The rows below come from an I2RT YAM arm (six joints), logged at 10 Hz.
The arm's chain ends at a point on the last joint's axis. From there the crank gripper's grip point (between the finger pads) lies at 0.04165 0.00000 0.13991 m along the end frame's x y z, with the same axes.
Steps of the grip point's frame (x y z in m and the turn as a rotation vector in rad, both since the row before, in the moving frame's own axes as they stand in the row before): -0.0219 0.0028 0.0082 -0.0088 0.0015 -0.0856; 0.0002 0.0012 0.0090 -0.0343 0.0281 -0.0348; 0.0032 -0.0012 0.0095 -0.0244 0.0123 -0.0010; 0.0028 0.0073 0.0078 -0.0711 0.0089 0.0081; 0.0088 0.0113 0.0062 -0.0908 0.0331 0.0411; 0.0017 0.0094 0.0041 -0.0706 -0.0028 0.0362
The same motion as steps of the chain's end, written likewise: -0.0220 0.0051 0.0083 -0.0088 0.0015 -0.0856; -0.0038 -0.0021 0.0103 -0.0343 0.0281 -0.0348; 0.0015 -0.0046 0.0101 -0.0244 0.0123 -0.0010; 0.0016 -0.0030 0.0085 -0.0711 0.0089 0.0081; 0.0045 -0.0031 0.0083 -0.0908 0.0331 0.0411; 0.0023 -0.0020 0.0044 -0.0706 -0.0028 0.0362
